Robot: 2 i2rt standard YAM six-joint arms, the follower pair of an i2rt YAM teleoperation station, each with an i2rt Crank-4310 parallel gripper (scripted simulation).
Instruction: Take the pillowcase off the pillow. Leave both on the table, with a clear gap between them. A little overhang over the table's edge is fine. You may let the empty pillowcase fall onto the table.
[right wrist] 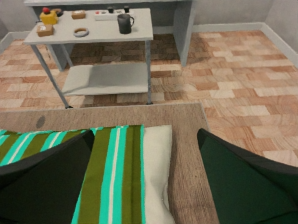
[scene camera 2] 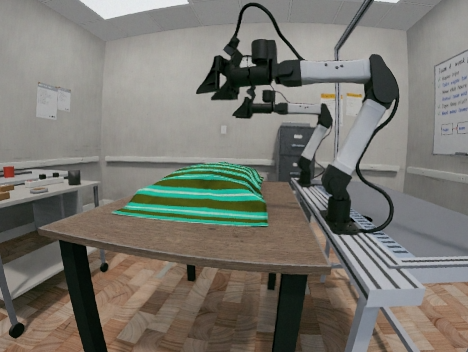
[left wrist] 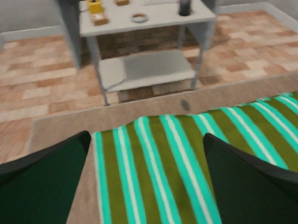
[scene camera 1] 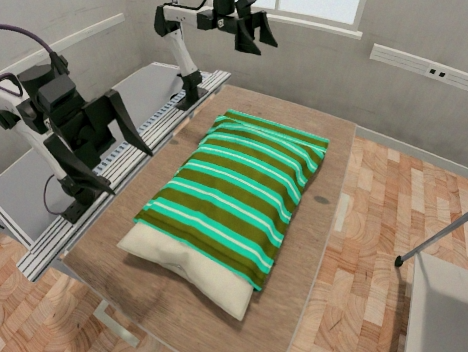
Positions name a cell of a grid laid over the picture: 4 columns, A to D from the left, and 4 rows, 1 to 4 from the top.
Scene:
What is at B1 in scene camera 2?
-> The left gripper.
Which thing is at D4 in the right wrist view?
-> The right gripper.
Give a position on a striped pillowcase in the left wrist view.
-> C3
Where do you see a cream pillow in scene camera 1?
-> At B4

